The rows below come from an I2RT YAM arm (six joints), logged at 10 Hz.
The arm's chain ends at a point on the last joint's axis. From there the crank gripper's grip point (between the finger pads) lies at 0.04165 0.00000 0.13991 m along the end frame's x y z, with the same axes.
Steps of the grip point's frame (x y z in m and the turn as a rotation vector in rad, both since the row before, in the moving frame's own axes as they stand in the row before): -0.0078 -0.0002 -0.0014 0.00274 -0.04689 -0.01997; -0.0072 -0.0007 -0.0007 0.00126 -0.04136 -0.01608; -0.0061 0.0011 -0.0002 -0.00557 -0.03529 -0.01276; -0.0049 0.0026 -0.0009 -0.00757 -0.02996 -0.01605; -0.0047 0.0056 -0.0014 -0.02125 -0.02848 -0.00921; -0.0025 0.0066 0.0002 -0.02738 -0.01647 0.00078; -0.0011 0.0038 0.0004 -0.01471 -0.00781 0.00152; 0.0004 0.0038 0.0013 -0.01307 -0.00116 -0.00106; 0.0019 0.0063 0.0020 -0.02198 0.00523 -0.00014; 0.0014 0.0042 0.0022 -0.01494 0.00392 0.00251
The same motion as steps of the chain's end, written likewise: -0.0012 0.0010 -0.0032 0.00274 -0.04689 -0.01997; -0.0014 0.0001 -0.0023 0.00126 -0.04136 -0.01608; -0.0011 0.0008 -0.0016 -0.00557 -0.03529 -0.01276; -0.0007 0.0022 -0.0021 -0.00757 -0.02996 -0.01605; -0.0007 0.0030 -0.0025 -0.02125 -0.02848 -0.00921; -0.0002 0.0027 -0.0004 -0.02738 -0.01647 0.00078; 0.0000 0.0017 0.0001 -0.01471 -0.00781 0.00152; 0.0006 0.0020 0.0013 -0.01307 -0.00116 -0.00106; 0.0012 0.0032 0.0023 -0.02198 0.00523 -0.00014; 0.0009 0.0020 0.0024 -0.01494 0.00392 0.00251
